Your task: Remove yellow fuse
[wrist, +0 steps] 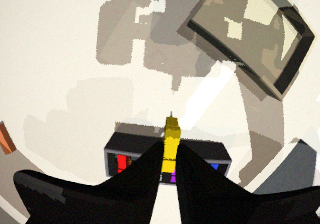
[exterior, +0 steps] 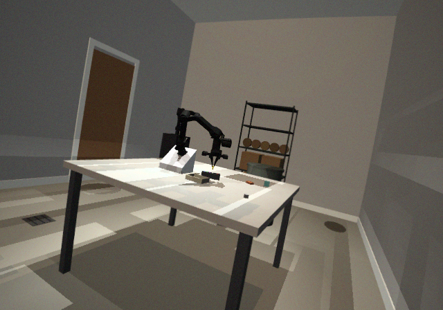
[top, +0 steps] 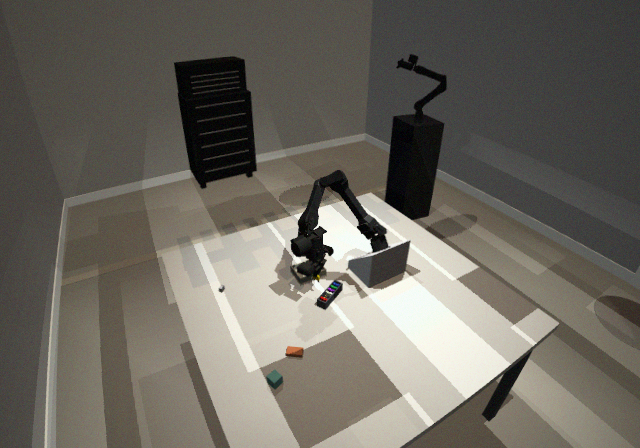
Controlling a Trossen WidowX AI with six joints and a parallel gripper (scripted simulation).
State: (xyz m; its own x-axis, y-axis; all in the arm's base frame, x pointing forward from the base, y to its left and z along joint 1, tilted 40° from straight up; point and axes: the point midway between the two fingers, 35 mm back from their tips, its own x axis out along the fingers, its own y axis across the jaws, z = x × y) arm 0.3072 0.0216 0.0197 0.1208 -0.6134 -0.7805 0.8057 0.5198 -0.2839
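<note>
Now: the shallow tan tray 20 mm behind my gripper tip, 140 mm to the right of it and 90 mm below it. Round my gripper tip: orange block: 190 mm ahead, 260 mm to the left, 90 mm below; then teal cube: 290 mm ahead, 350 mm to the left, 80 mm below; then yellow fuse: 10 mm below.
</note>
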